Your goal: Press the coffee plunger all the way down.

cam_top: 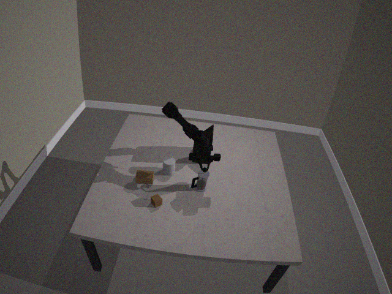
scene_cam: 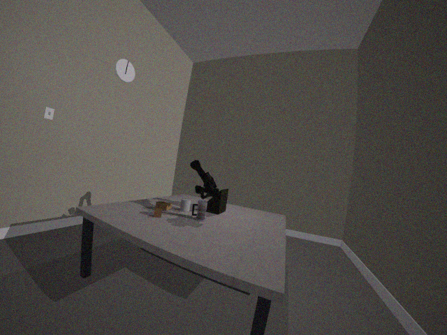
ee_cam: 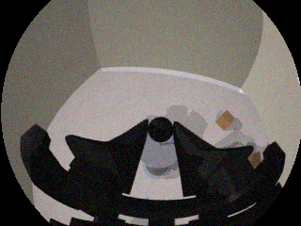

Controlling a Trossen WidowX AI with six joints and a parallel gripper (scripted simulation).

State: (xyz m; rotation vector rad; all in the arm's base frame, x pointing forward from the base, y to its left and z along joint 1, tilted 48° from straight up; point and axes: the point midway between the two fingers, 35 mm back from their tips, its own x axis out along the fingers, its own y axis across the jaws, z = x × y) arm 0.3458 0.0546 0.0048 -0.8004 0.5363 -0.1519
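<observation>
The coffee press lies 10 mm behind my gripper tip, 20 mm to the right of it and 90 mm below it. Round my gripper tip: white cup (160 mm behind, 220 mm to the right, 130 mm below).
</observation>
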